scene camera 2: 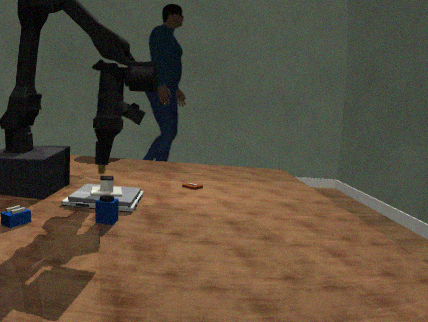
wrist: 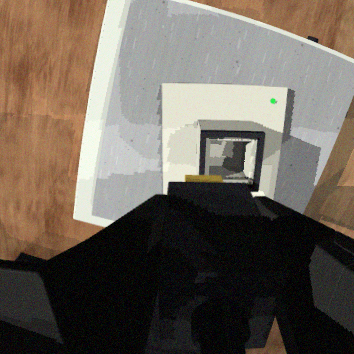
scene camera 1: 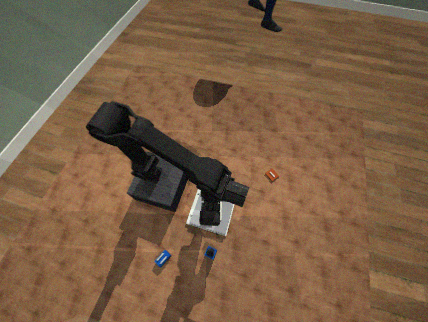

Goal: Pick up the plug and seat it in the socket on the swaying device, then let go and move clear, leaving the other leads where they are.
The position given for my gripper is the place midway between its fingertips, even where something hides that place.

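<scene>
Scene camera 2 shows my gripper (scene camera 2: 106, 158) and a device (scene camera 2: 90, 192). The wrist view shows my gripper (wrist: 209, 207) as well, holding a plug (wrist: 220, 275) that touches nothing else; the device (wrist: 192, 94) is visible there too.
</scene>
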